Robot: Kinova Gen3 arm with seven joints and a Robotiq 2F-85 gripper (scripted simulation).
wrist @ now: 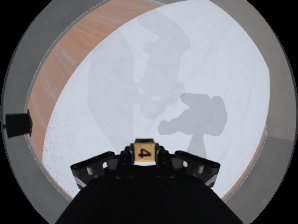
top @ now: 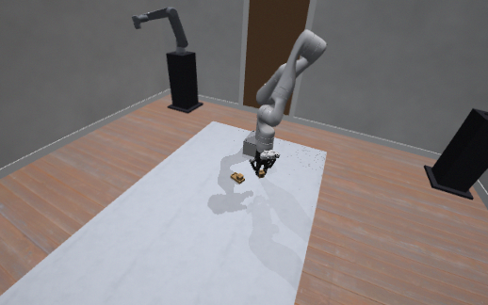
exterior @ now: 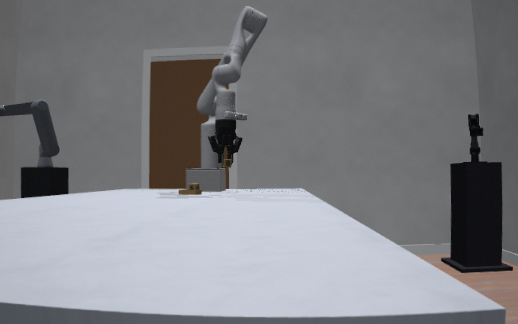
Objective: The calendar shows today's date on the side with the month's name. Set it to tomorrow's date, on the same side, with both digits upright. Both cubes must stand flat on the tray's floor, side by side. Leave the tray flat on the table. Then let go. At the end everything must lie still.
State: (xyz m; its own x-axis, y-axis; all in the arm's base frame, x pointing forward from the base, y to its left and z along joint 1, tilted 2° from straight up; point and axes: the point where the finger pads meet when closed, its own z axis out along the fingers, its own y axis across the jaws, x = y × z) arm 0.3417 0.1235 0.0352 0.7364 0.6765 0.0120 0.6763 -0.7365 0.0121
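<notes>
Now: hand 140 mm to the left of the wooden calendar tray, 120 mm above it and 20 mm past it. Also, from my hand: wooden digit cube (10 mm below).
</notes>
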